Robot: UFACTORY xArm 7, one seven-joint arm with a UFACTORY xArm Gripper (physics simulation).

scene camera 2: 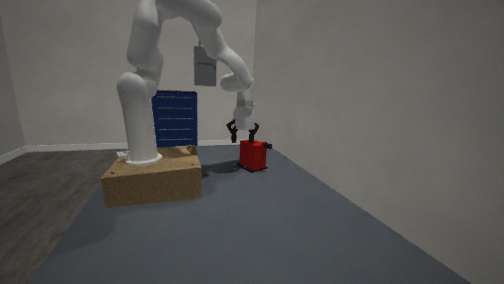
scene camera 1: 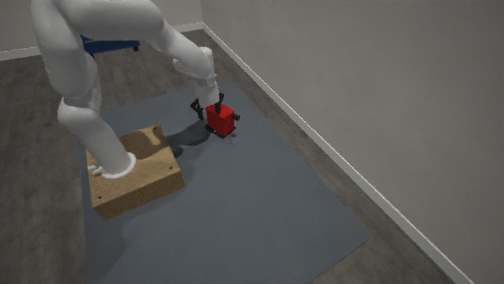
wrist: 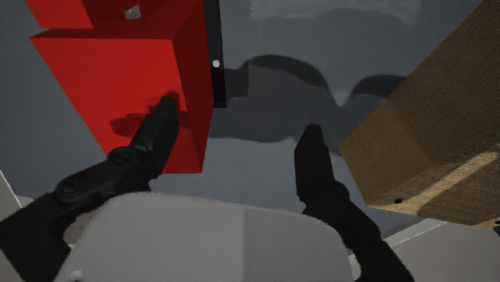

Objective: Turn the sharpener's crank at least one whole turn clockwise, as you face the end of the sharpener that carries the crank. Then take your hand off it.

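Frame: origin at the arm's base, x ahead, y left, z up, level; metres.
Where they show: gripper, between the fingertips: [scene camera 2: 242, 142] [scene camera 1: 209, 115] [wrist: 240, 126]; arm's base, origin of its link: [scene camera 2: 144, 160] [scene camera 1: 119, 165].
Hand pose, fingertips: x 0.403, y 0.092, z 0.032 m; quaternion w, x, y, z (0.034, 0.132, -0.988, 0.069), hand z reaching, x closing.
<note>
Each offset is from my fingertips to the centre of the thing. "spot": to the spot under its first point. Level surfaces: height alone.
The red sharpener {spot: dz -0.049, dx +0.045, dy -0.012 m} [scene camera 1: 220, 122] [scene camera 2: 253, 157] [wrist: 120, 70] stands upright on its black base plate {spot: dz -0.130, dx +0.010, dy +0.051 m} [wrist: 218, 87]. Its black crank handle {spot: dz +0.005, dx +0.108, dy -0.069 m} [scene camera 1: 237, 117] [scene camera 2: 268, 146] sticks out to the right near the top in both scene views. The crank's handle does not show in the wrist view. My gripper [scene camera 1: 210, 115] [scene camera 2: 242, 141] [wrist: 240, 126] is open and empty, pointing down at the sharpener's top. One finger is over or close beside the red body, and the other hangs off its left side in the scene views. Whether the near finger touches the body I cannot tell.
A wooden block [scene camera 1: 152, 167] [scene camera 2: 150, 191] [wrist: 420, 115] carries the arm's base, left of the sharpener in the scene views. A grey-blue mat {dz -0.138 m} [scene camera 1: 225, 215] [scene camera 2: 260, 225] lies under both. A blue cabinet [scene camera 1: 112, 46] [scene camera 2: 175, 117] stands behind. A wall [scene camera 1: 375, 100] rises at the right.
</note>
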